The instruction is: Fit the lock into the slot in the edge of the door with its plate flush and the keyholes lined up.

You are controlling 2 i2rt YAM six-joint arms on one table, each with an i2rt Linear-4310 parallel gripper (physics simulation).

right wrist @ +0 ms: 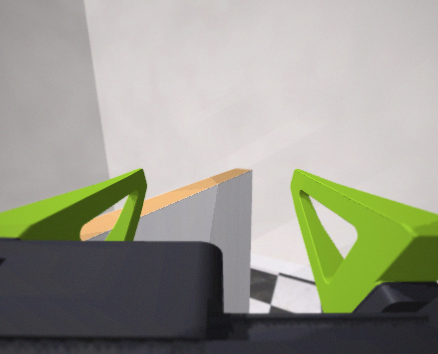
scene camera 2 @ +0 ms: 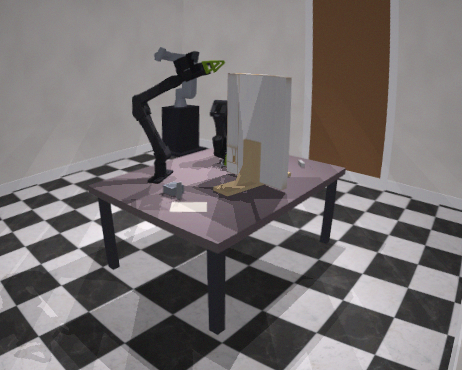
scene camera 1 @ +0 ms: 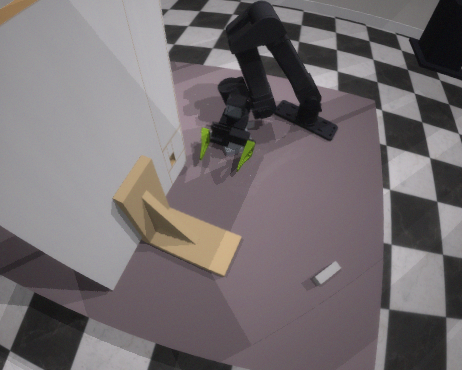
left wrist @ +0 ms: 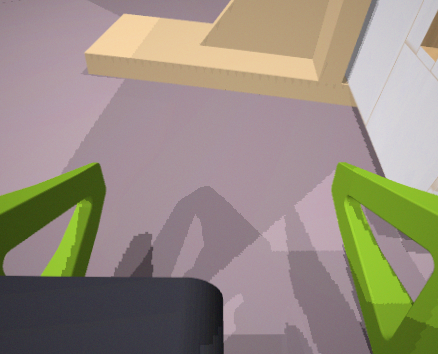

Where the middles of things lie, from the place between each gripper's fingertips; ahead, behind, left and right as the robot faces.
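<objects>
The white door [scene camera 1: 93, 93] is 24 cm above my left hand, 17 cm ahead of it and 14 cm to the right. Then there's the tan wooden bracket [scene camera 1: 141, 197], which is also 17 cm ahead of my left hand and 14 cm to the right of it, and 6 cm above it.
For my right hand, that bracket is 13 cm ahead of it, 11 cm to the left of it and 51 cm below it. With the door, my right hand is 13 cm short of it, 11 cm to the right of it and 32 cm above it.
</objects>
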